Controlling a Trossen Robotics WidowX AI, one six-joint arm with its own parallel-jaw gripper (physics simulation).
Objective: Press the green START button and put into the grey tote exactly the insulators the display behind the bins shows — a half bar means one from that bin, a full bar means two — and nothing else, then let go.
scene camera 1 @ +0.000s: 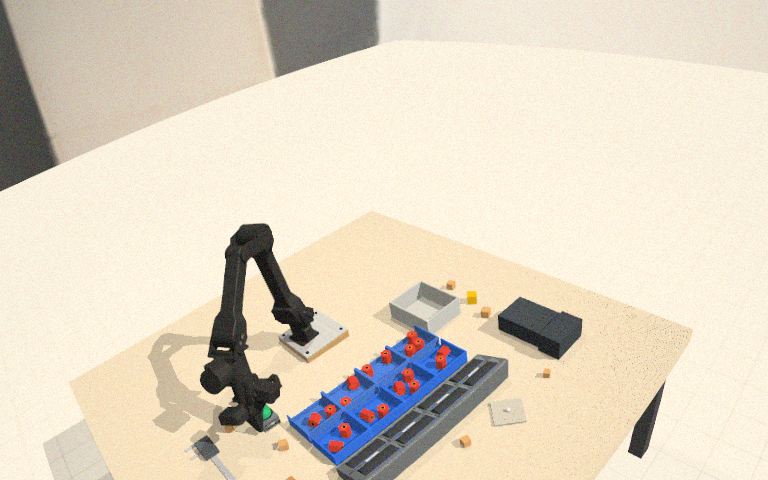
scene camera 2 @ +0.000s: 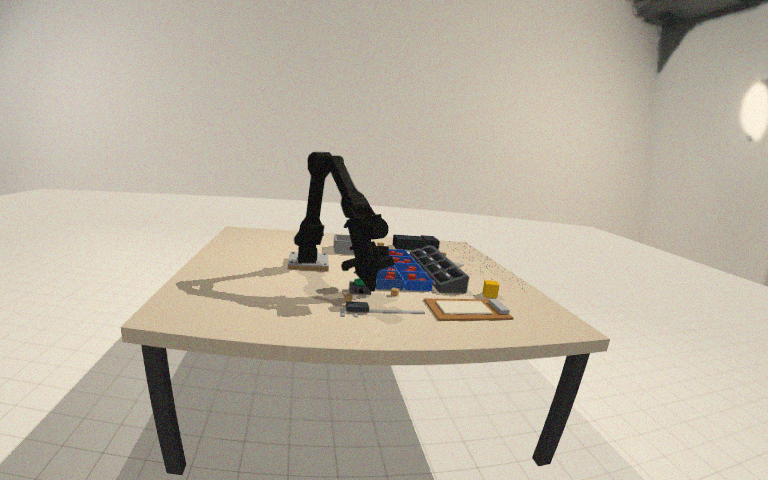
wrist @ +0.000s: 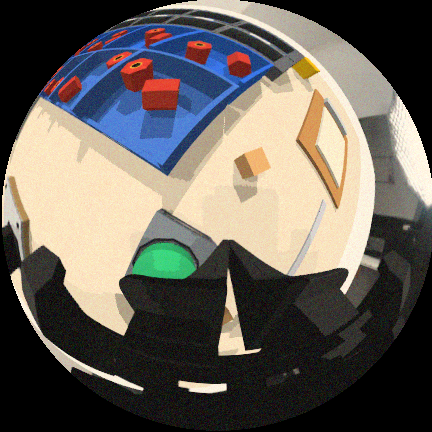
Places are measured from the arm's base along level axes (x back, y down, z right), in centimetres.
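Pixels of known places: gripper, between the fingertips: (scene camera 1: 261,431) (scene camera 2: 373,291) (wrist: 226,244); arm's base, origin of its link: (scene camera 1: 304,336) (scene camera 2: 306,260).
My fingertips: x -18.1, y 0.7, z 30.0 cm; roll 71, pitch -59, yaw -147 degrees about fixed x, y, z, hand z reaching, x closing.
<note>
Ahead of a thing's pixels: the offset from my fingertips to its middle.
My gripper (scene camera 1: 262,428) (scene camera 2: 370,288) (wrist: 226,244) is shut and empty, its tips low beside the green START button @[dz -3.7, dx +3.2, dy -0.5 cm] (scene camera 1: 266,412) (scene camera 2: 357,281) (wrist: 165,260). In the wrist view a finger hides part of the button; contact cannot be made out. Red insulators (scene camera 1: 344,430) (wrist: 160,94) lie in the blue bins (scene camera 1: 336,456) (wrist: 135,149), some upright, some on their sides. The dark grey display (scene camera 1: 495,365) (scene camera 2: 453,284) (wrist: 287,62) runs behind the bins. Pale bars show on it; their lengths are hard to read. The grey tote @[dz -57.6, dx -3.2, dy -1.1 cm] (scene camera 1: 407,314) (scene camera 2: 342,244) stands beyond the bins, and no insulator shows inside.
Orange cubes @[dz -1.1, dx -7.2, dy +0.6 cm] (scene camera 1: 283,444) (wrist: 252,162) lie about. A tool with a dark block @[dz +14.2, dx +0.0, dy +0.6 cm] (scene camera 1: 205,447) (scene camera 2: 356,307) lies near the button. A brown-framed board @[dz +12.5, dx -26.3, dy +0.7 cm] (scene camera 2: 431,308) (wrist: 307,127) and yellow cube @[dz -0.1, dx -40.5, dy -0.7 cm] (scene camera 2: 491,289) (wrist: 306,67) lie farther off. A black box @[dz -66.4, dx -35.0, dy -1.2 cm] (scene camera 1: 538,325) (scene camera 2: 415,242) stands past the tote.
</note>
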